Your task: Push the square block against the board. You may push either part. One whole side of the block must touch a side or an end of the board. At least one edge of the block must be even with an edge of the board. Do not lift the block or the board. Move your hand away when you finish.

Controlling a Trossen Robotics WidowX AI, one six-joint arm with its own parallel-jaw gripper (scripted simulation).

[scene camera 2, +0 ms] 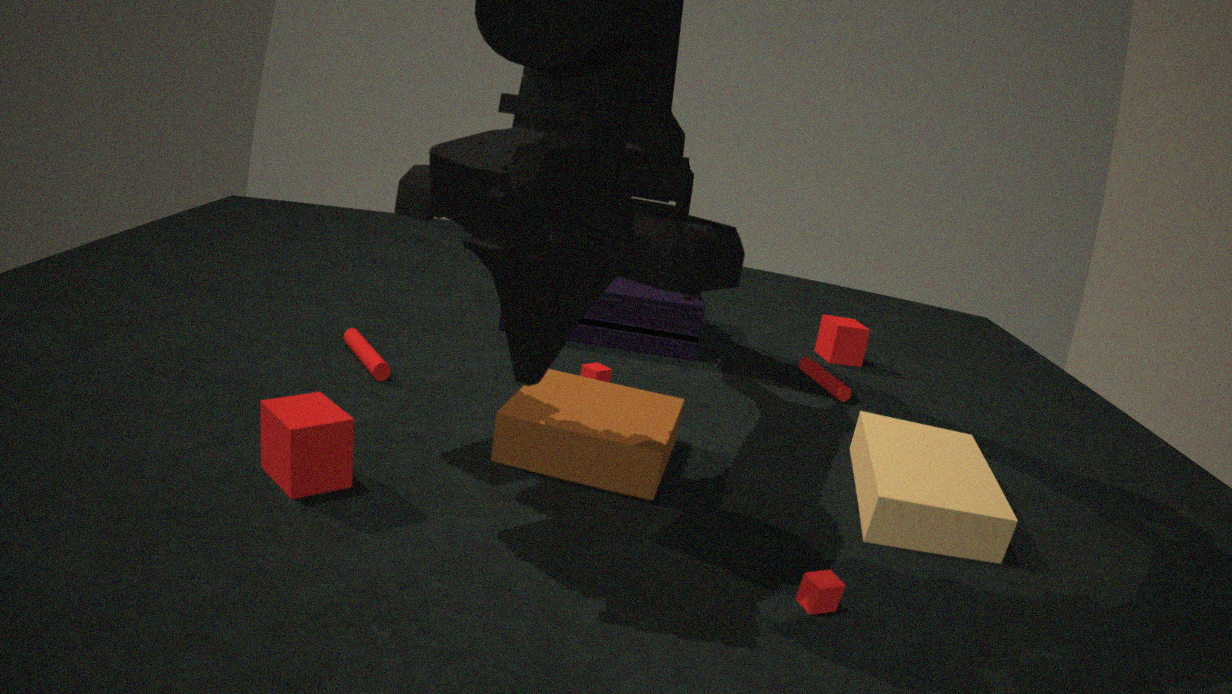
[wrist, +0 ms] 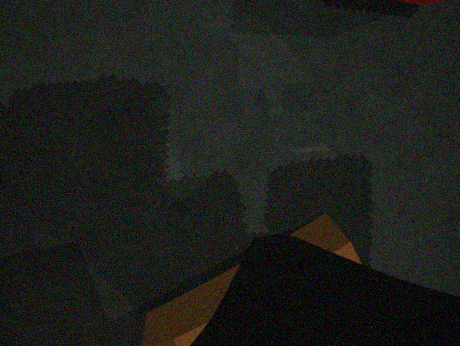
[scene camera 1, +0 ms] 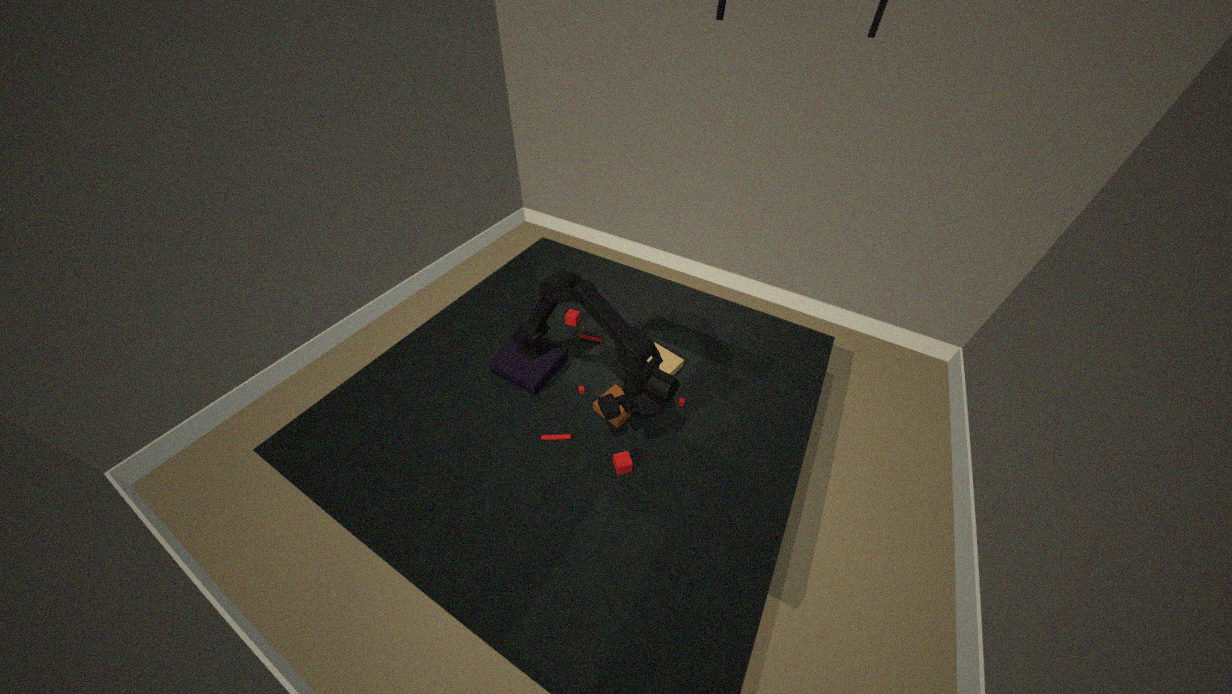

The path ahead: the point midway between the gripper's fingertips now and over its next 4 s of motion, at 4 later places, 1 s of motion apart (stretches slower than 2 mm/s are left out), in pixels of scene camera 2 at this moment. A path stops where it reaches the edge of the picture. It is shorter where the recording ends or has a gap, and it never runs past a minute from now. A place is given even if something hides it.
The gripper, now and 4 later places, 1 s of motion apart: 527,383; 486,335; 490,418; 549,430; 623,446
